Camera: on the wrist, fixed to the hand. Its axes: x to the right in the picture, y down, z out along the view.
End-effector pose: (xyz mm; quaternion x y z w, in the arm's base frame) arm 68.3 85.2 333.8 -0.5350 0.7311 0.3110 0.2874
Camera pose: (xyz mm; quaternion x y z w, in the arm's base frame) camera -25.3 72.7 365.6 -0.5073 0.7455 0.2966 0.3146
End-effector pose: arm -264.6 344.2 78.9 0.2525 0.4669 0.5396 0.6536
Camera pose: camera -341.4 371.9 136.0 0.2929 0.4719 0.5274 0.6430
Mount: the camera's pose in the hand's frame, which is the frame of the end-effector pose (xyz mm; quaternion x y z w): 8.2 91.7 -38.1 0.0375 -0.0166 0.0153 0.9990
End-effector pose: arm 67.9 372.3 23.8 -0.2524 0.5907 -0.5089 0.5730
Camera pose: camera 56.7 409.5 -68.0 -0.2301 0.5654 -0.5176 0.5995
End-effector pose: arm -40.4 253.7 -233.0 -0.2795 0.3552 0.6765 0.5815
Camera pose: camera -133.5 221.3 -247.8 -0.2407 0.3748 0.6760 0.5869
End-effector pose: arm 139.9 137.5 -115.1 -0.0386 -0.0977 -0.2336 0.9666
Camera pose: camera 195.7 210.7 -153.3 -0.0077 -0.1218 -0.2143 0.9691
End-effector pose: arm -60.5 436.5 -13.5 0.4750 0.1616 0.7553 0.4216
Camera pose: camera -138.9 394.6 31.5 0.5054 0.1755 0.7471 0.3945
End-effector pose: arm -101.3 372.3 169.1 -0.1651 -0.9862 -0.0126 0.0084
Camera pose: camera -78.7 460.6 209.4 0.1799 0.9833 -0.0273 0.0016
